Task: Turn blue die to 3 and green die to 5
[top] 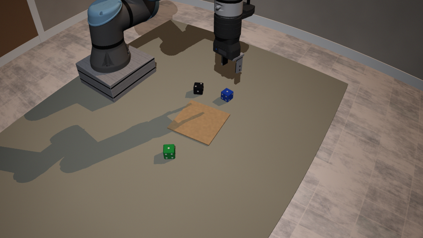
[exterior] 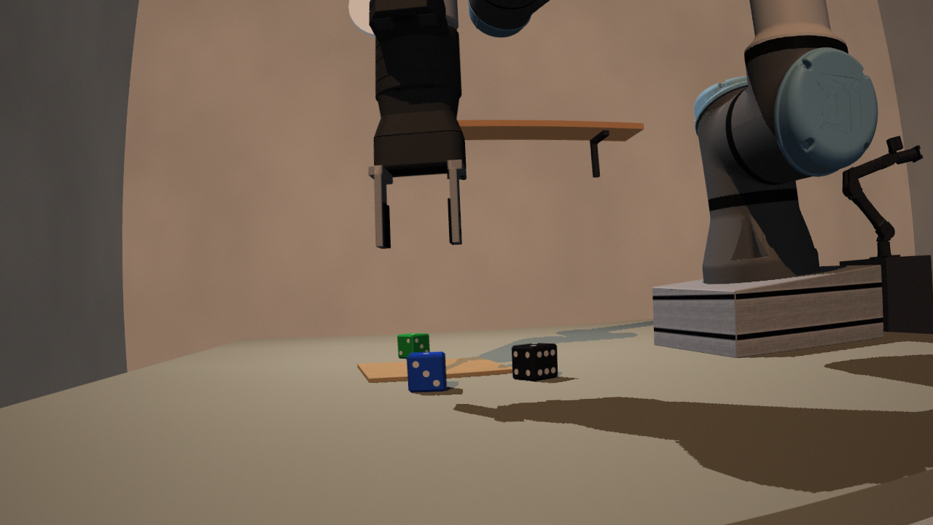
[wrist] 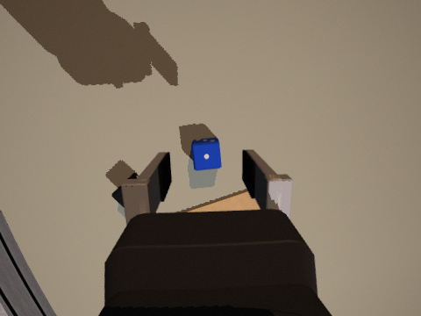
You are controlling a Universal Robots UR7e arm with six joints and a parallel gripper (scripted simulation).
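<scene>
Right now the blue die is 12 cm below my hand and 1 cm to the right of it. Round my hand: green die (30 cm to the right, 12 cm below, 1 cm behind); brown mat (15 cm to the right, 13 cm below, 2 cm behind); black die (12 cm below, 10 cm behind, 4 cm to the right).
</scene>
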